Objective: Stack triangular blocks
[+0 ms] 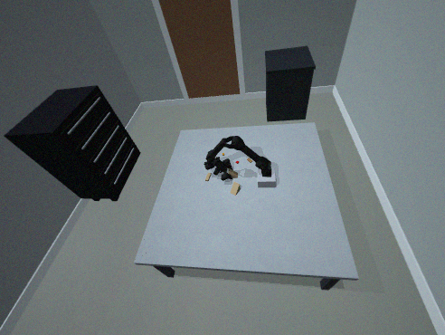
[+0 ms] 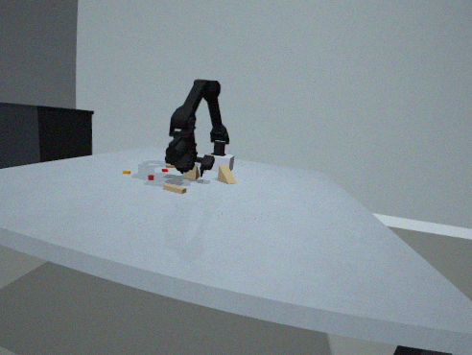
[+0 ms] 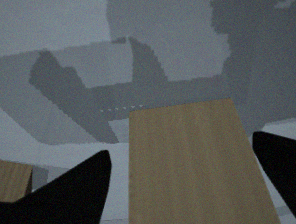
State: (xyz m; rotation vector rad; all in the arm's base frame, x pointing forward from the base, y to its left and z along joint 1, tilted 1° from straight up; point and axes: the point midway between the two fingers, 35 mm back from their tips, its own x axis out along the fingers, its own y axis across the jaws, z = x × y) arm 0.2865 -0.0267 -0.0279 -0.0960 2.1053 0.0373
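Right now the triangular block is 10 mm ahead of my gripper tip. Also, from my gripper tip: small red block 130 mm ahead, 110 mm to the right; orange block 230 mm to the right, 110 mm ahead, 10 mm below; flat tan block 200 mm ahead, 20 mm to the left, 10 mm below.
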